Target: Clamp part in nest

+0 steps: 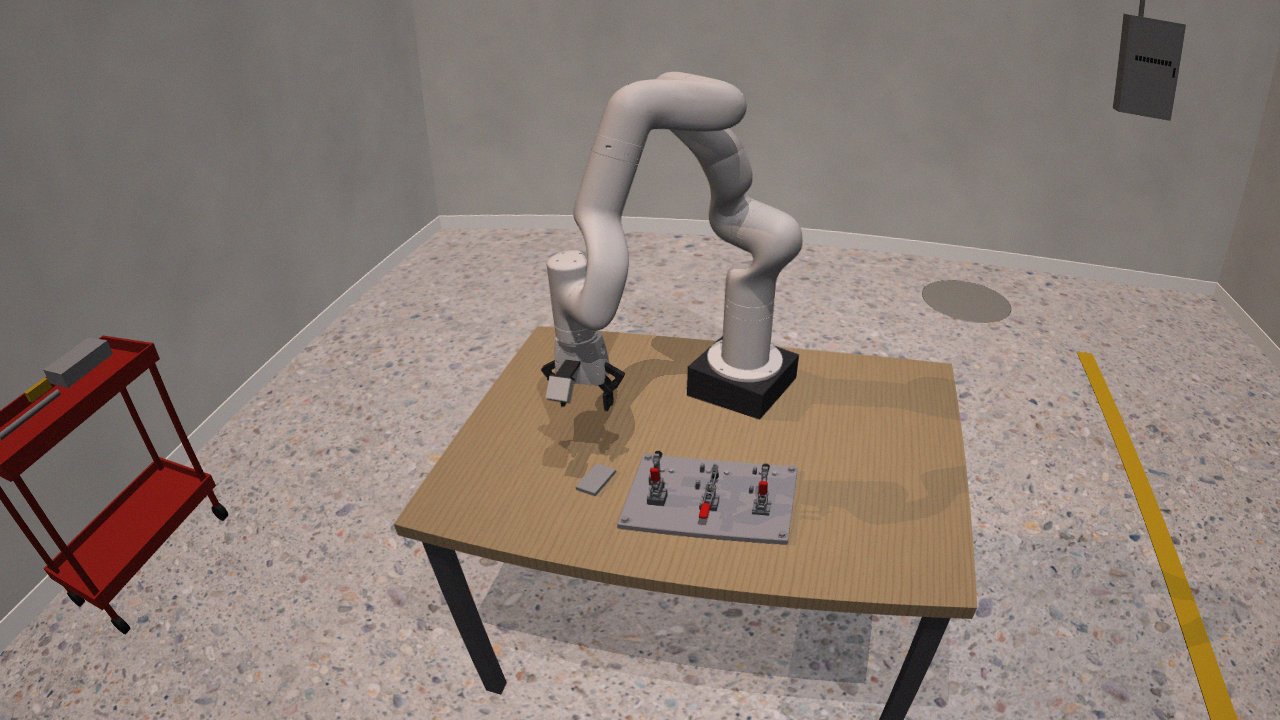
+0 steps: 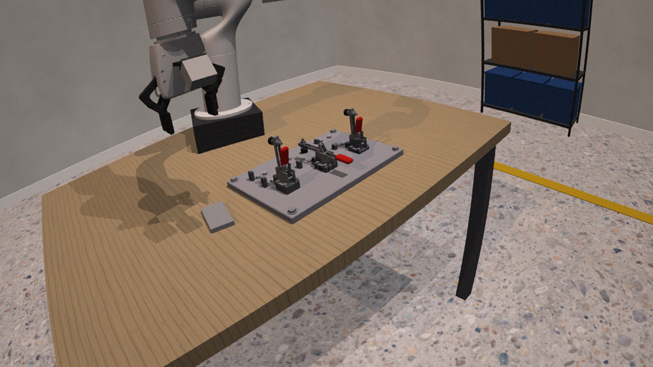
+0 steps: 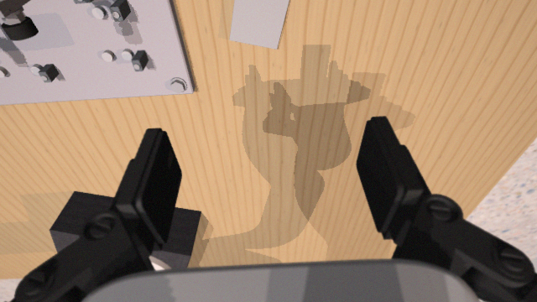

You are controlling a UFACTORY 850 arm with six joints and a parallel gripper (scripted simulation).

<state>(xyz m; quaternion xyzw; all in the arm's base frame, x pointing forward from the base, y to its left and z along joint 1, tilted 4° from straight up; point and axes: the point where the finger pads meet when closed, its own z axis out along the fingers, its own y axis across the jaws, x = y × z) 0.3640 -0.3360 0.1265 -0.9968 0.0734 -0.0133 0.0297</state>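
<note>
Right now the flat grey part is 21 cm below my hand. Round my hand: grey fixture plate 25 cm to the left, 21 cm below, 6 cm ahead.
</note>
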